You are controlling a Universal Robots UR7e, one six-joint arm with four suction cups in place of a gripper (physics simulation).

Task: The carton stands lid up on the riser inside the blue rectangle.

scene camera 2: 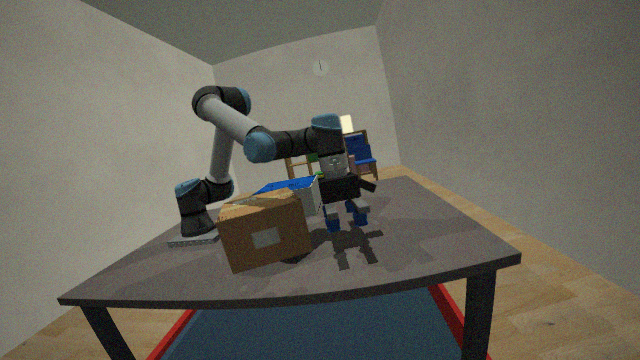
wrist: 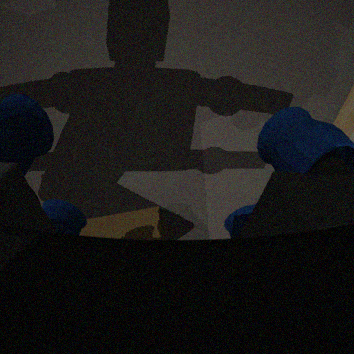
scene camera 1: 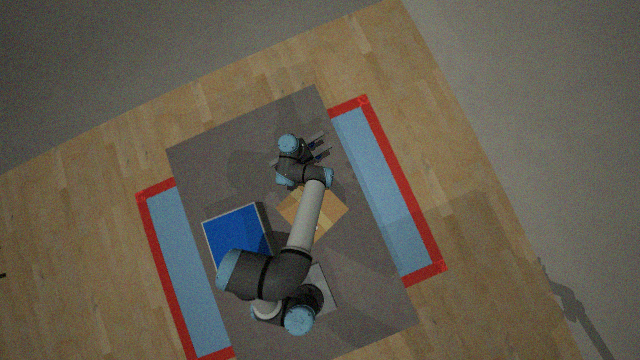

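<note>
The brown carton stands on the dark table, turned at an angle, with its taped face up. A corner of the carton shows low in the wrist view. The riser is a white block with a blue top; it stands apart from the carton, partly hidden by the arm in scene camera 1 and by the carton in scene camera 2. My gripper, with blue suction cups pointing down, hangs above the table beside the carton. It is open and holds nothing.
The table carries the arm's base plate. A blue floor mat with a red border lies beneath the table. A blue chair and shelving stand behind.
</note>
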